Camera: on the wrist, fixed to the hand. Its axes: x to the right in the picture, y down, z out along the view.
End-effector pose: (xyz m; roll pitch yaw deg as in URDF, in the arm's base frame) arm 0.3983 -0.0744 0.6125 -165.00 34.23 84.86
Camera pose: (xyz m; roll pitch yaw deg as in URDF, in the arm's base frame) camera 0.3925 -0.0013 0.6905 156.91 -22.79 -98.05
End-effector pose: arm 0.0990 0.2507 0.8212 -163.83 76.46 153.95
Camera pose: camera -0.0009 0.2882 0.8304 160.88 -64.94 -32.94
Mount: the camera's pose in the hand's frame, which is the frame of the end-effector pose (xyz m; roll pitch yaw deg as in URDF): 0.0159 -0.0391 -0.0984 -9.45 -11.72 179.65
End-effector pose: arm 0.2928 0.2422 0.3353 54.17 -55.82 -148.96
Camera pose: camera 0.2512 0.1508 0.2983 -52.70 47.77 44.92
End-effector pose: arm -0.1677 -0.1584 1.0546 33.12 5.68 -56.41
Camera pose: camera -0.1471 -0.1514 0.9498 -43.78 -15.63 129.91
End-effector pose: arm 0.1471 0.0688 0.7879 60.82 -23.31 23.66
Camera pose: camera 0.1634 0.1489 0.7188 -66.67 16.96 -145.83
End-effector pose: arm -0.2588 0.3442 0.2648 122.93 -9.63 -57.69
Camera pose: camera -0.1645 0.3894 0.2878 -130.14 15.53 132.70
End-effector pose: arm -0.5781 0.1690 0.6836 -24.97 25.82 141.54
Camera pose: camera -0.5166 0.2185 0.6112 18.84 -36.15 -44.94
